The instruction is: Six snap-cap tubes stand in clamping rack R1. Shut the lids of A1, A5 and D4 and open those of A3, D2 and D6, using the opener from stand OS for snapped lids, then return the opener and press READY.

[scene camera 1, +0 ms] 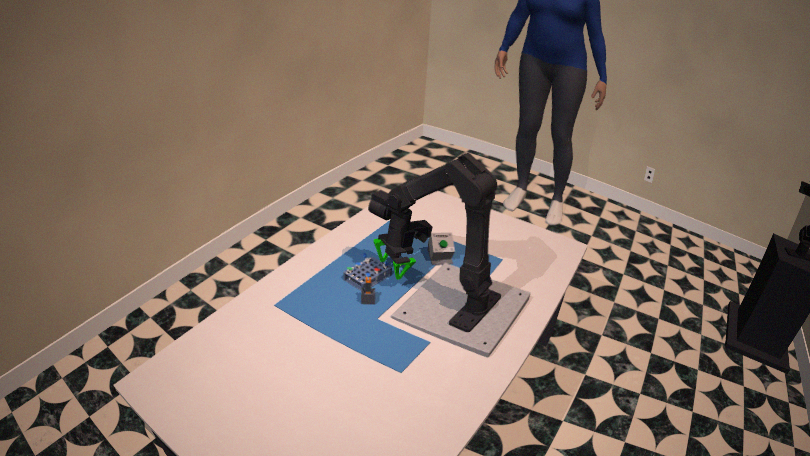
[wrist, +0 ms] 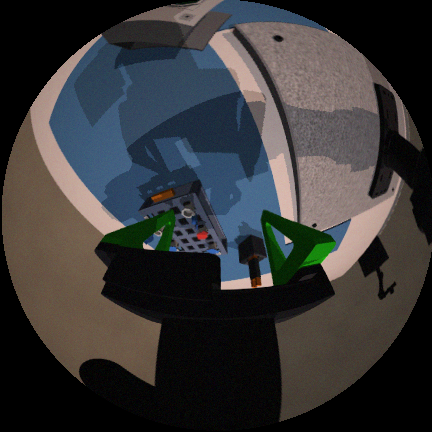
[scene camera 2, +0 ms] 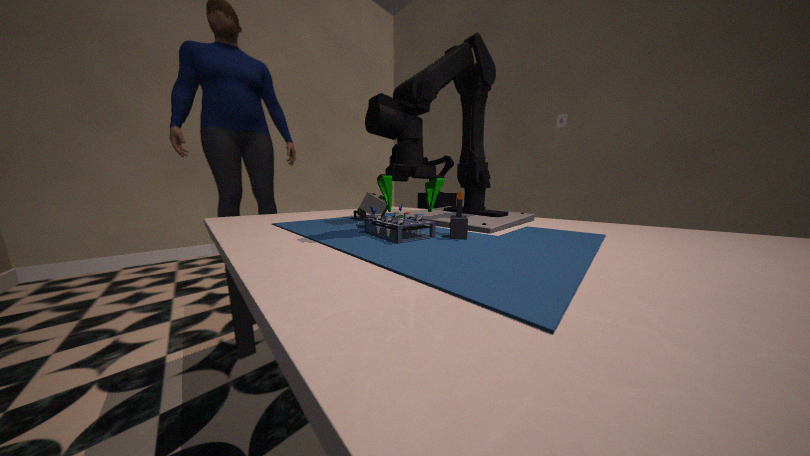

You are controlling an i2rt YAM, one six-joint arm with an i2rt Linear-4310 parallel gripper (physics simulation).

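Pixels of known places: gripper, fingertip midpoint: (scene camera 1: 390, 270) (wrist: 217, 214) (scene camera 2: 410, 211); arm's base, origin of the base link: (scene camera 1: 476, 310) (scene camera 2: 473, 212).
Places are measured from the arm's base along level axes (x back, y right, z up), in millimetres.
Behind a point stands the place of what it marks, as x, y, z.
Observation:
My gripper (scene camera 1: 391, 269) @(-295, -21, 22) (scene camera 2: 409, 210) @(-295, -21, 22) (wrist: 217, 214) @(-295, -21, 22) is open and empty, pointing down, with its green fingers wide apart above and near the rack's end. The rack R1 (scene camera 1: 355, 281) @(-370, -96, -16) (scene camera 2: 398, 233) @(-404, -112, -2) (wrist: 210, 212) @(-319, -46, -17) stands on the blue mat and holds small tubes. In the wrist view a red lid (wrist: 202, 235) @(-326, -46, 23) and a pale open ring (wrist: 188, 213) @(-326, -11, 18) show; the left finger hides part of the rack. The lids' labels and exact states are too small to tell. The opener (scene camera 1: 367, 280) @(-286, -144, 56) (scene camera 2: 459, 205) @(-289, -149, 42) (wrist: 254, 267) @(-280, -137, 37), orange-tipped, stands upright in stand OS (scene camera 1: 368, 297) @(-272, -156, 8) (scene camera 2: 459, 227) @(-297, -157, 3) (wrist: 251, 249) @(-279, -123, 11).
The READY box (scene camera 1: 435, 254) @(-243, 149, 16) (scene camera 2: 372, 203) @(-276, 169, 32) with its green button (scene camera 1: 443, 244) @(-230, 171, 49) stands beyond the gripper, away from the opener stand. The grey base plate (scene camera 1: 419, 322) @(-104, -139, -7) (wrist: 330, 75) carries the arm beside the mat (scene camera 1: 340, 317) @(-293, -257, -19) (scene camera 2: 487, 266) @(-397, -268, -19). A person (scene camera 1: 552, 101) (scene camera 2: 232, 90) stands behind the table.

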